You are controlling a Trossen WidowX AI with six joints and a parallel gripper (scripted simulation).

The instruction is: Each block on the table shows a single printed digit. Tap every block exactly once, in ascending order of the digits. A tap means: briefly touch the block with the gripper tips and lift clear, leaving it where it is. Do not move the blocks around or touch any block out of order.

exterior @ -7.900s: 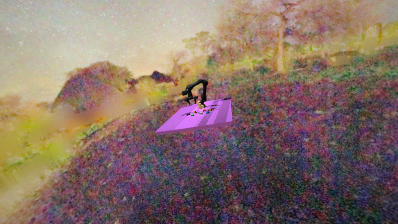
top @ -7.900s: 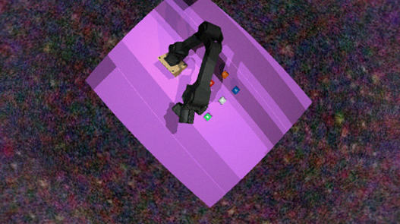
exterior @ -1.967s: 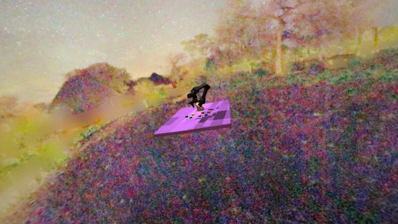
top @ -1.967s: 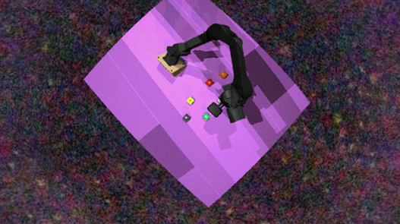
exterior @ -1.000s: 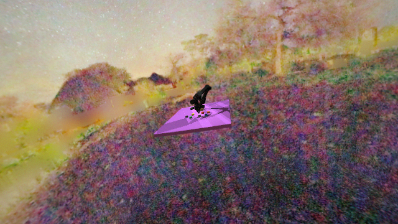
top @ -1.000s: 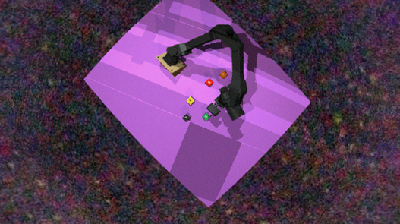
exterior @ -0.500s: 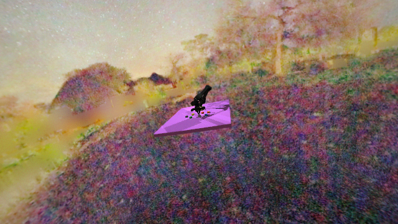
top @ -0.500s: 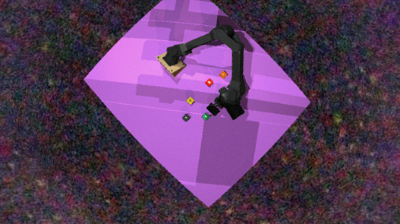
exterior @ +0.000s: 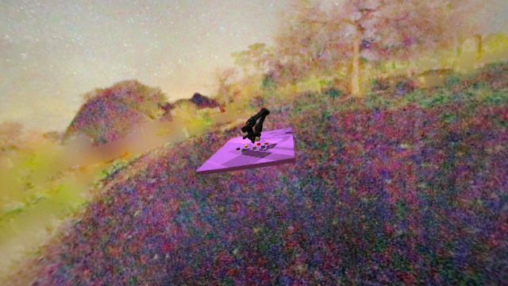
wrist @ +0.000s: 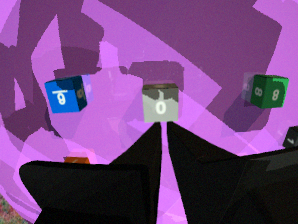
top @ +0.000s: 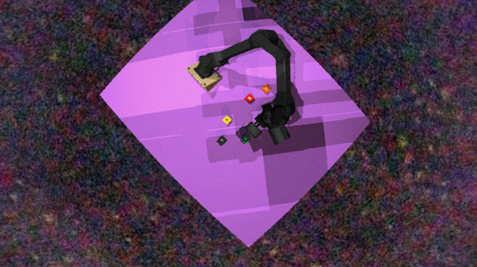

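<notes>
Right now the grey block is 4 cm below my gripper tip. From my gripper tip the other things lie so: blue block (9 cm to the left, 4 cm below, 1 cm ahead); red block (11 cm behind, 4 cm below, 2 cm to the left); green block (12 cm to the right, 4 cm below, 2 cm ahead).
</notes>
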